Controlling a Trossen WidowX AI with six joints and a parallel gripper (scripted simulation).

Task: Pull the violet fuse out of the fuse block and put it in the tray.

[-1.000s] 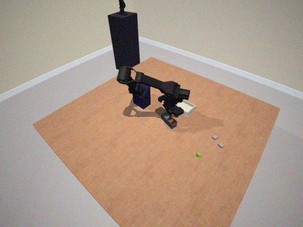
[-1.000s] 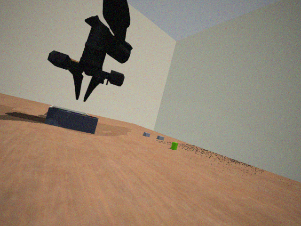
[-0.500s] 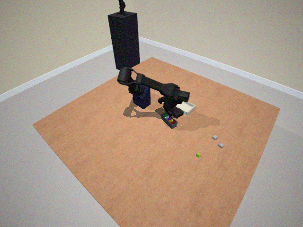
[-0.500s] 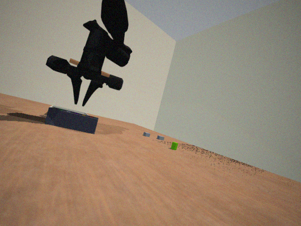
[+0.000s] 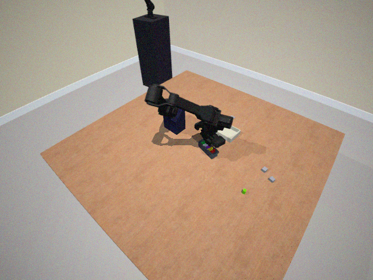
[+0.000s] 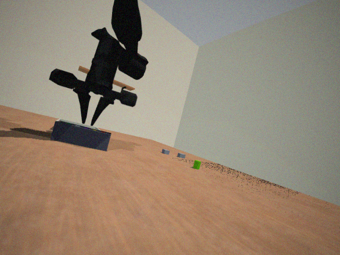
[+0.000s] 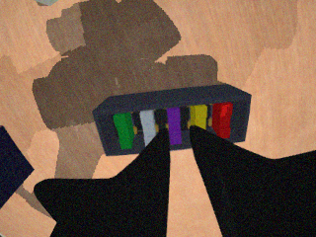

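The violet fuse lies 2 cm below my gripper tip. The rest, counted from my gripper tip: white tray: 19 cm to the left, 4 cm below, 2 cm ahead.
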